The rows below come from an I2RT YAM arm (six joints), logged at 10 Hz.
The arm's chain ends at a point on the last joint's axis. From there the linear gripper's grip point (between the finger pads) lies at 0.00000 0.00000 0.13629 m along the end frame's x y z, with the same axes.
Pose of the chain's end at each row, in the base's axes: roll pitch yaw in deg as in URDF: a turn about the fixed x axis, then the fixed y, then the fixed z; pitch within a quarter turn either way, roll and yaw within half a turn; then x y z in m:
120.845 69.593 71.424 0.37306 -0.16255 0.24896
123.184 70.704 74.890 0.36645 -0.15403 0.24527
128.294 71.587 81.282 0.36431 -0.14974 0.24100
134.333 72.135 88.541 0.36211 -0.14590 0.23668
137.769 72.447 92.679 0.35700 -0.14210 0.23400
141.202 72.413 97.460 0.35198 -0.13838 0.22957
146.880 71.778 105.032 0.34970 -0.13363 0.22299
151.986 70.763 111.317 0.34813 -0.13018 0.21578
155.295 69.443 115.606 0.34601 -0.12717 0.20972
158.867 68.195 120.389 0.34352 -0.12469 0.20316
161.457 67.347 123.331 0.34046 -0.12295 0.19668
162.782 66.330 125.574 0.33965 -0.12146 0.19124
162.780 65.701 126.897 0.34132 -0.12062 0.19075
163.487 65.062 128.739 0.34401 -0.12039 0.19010
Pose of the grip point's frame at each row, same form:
120.845 69.593 71.424 0.46311 -0.26191 0.22459
123.184 70.704 74.890 0.45822 -0.25173 0.22062
128.294 71.587 81.282 0.45789 -0.24516 0.21432
134.333 72.135 88.541 0.45726 -0.23900 0.20746
137.769 72.447 92.679 0.45300 -0.23393 0.20357
141.202 72.413 97.460 0.44980 -0.22769 0.19748
146.880 71.778 105.032 0.44974 -0.21903 0.18730
151.986 70.763 111.317 0.44906 -0.21274 0.17614
155.295 69.443 115.606 0.44748 -0.20710 0.16624
158.867 68.195 120.389 0.44561 -0.20165 0.15594
161.457 67.347 123.331 0.44220 -0.19877 0.14691
162.782 66.330 125.574 0.44183 -0.19497 0.13898
162.780 65.701 126.897 0.44482 -0.19128 0.13718
163.487 65.062 128.739 0.44837 -0.18857 0.13501

